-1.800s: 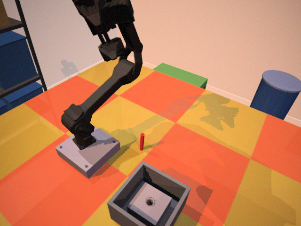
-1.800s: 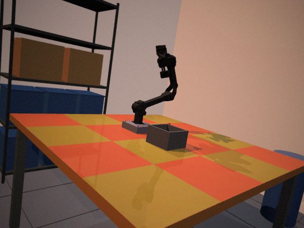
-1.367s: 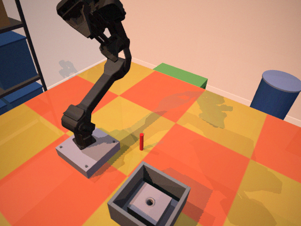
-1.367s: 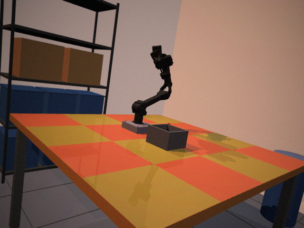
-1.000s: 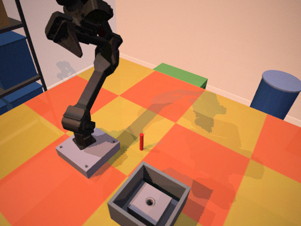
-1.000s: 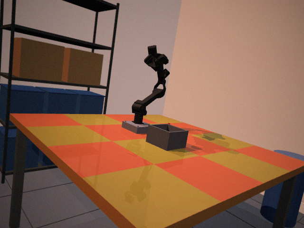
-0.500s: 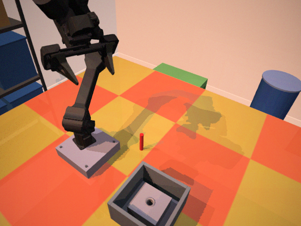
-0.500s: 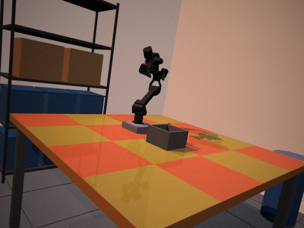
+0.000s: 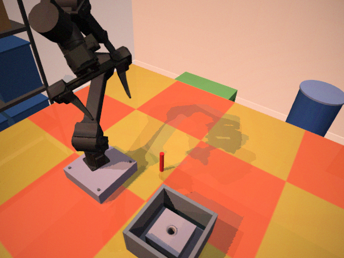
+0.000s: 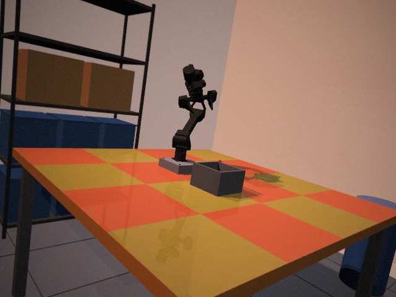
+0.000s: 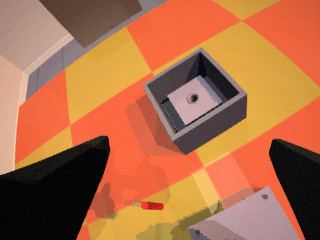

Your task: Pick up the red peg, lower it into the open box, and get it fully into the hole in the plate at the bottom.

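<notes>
Now: gripper tip 27 cm above the red peg, 14 cm to the right of it and 1 cm short of it. Also, from my gripper tip: light grey plate 26 cm below, 20 cm ahead; grey box 28 cm below, 20 cm ahead.
</notes>
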